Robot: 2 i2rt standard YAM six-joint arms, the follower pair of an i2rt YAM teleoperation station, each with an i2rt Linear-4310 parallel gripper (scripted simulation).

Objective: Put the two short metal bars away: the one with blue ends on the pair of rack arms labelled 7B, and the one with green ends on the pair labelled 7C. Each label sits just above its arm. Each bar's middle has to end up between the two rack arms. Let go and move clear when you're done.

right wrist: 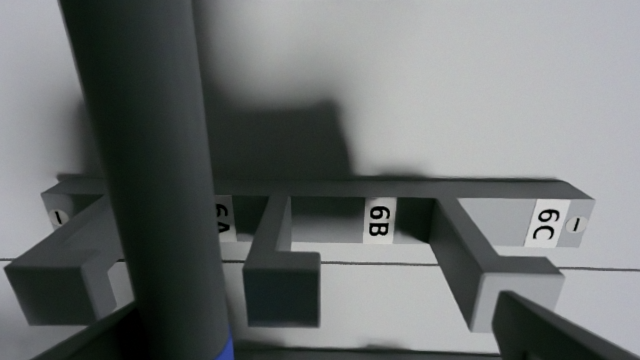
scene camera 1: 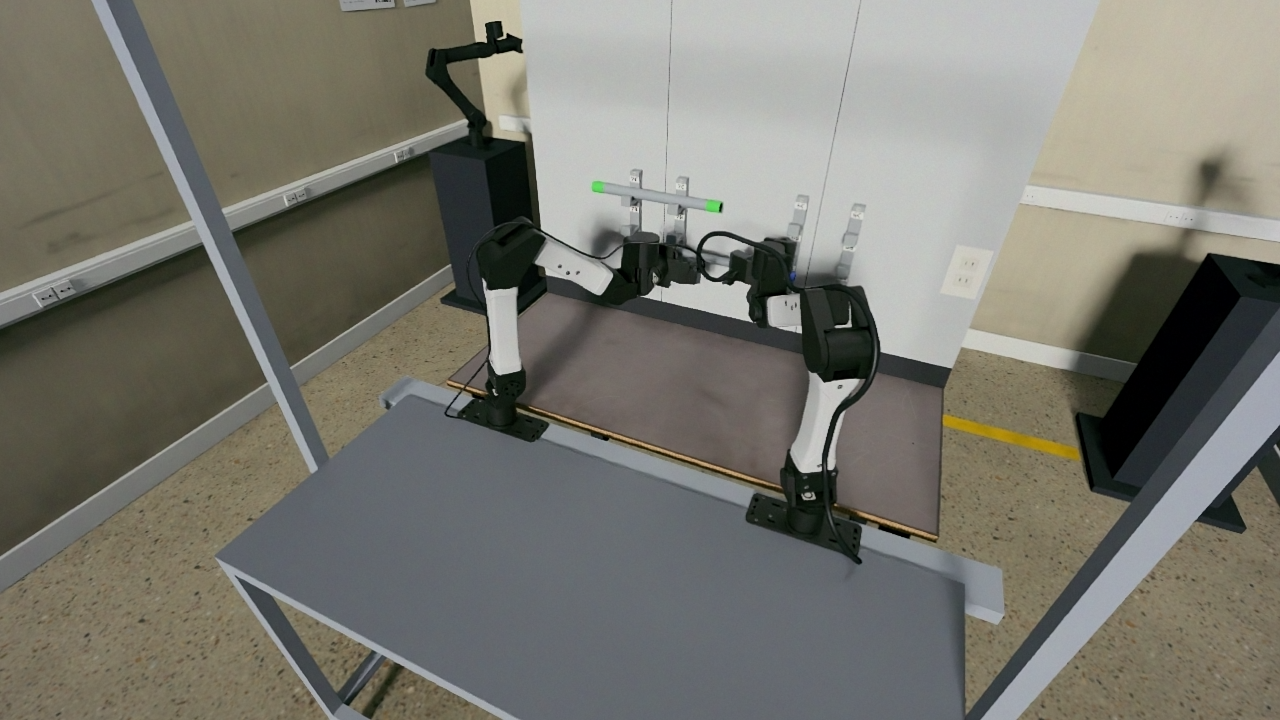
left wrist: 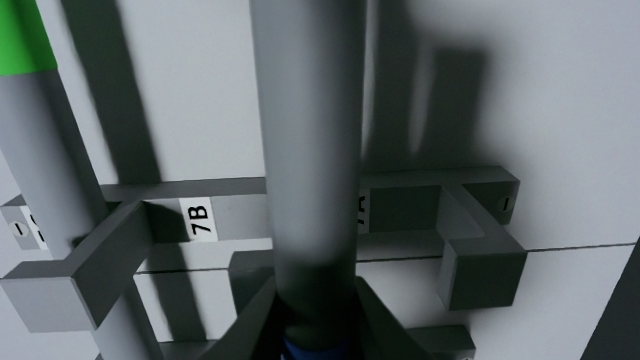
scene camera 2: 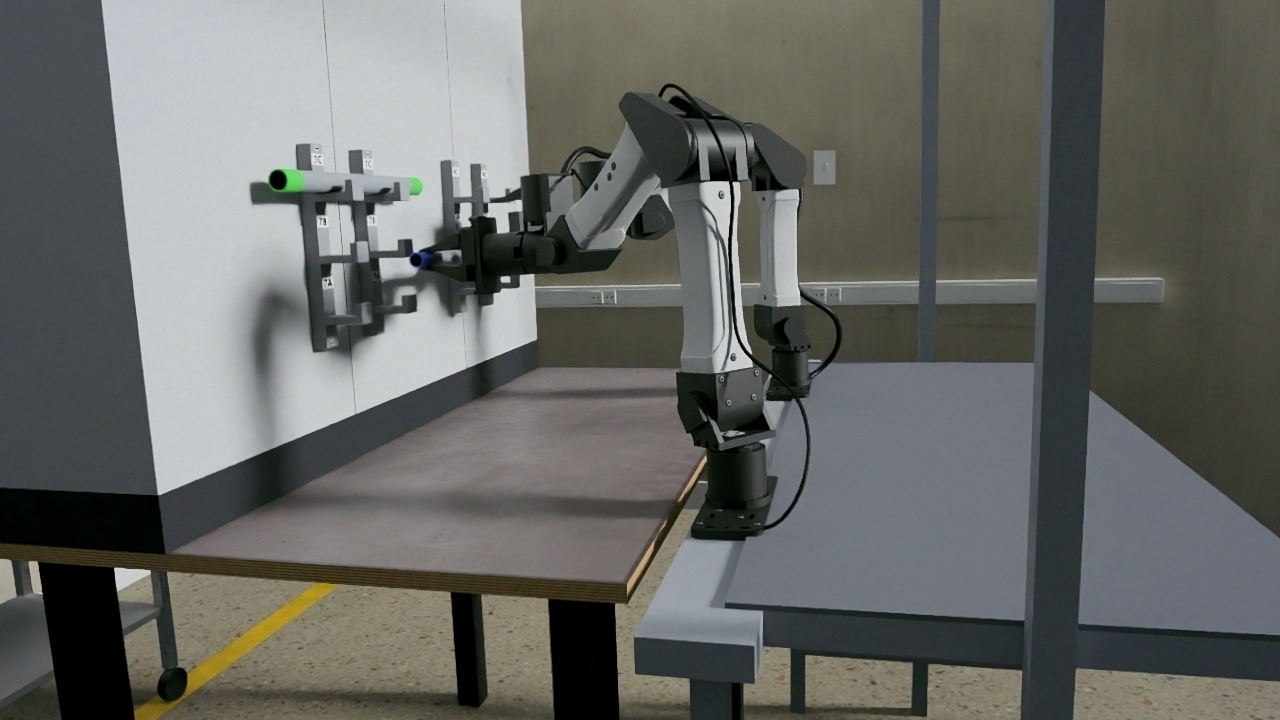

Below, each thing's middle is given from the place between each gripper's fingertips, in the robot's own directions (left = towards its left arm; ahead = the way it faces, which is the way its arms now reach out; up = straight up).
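Wall socket plate (scene camera 1: 984, 256): 630 mm to the right of my left hand, 100 mm ahead of it and 40 mm above it. The blue-ended bar (right wrist: 139, 75) is 130 mm to the right of my left hand. With respect to the green-ended bar (scene camera 1: 684, 201), my left gripper is 100 mm below it, 70 mm to the right of it and 60 mm short of it.
From my right hand, the green-ended bar is 33 cm to the left, 5 cm ahead and 7 cm above; the wall socket plate is 10 cm ahead, 37 cm to the right and 1 cm above. With respect to the blue-ended bar, my right gripper is 3 cm above it and 13 cm to the right of it.
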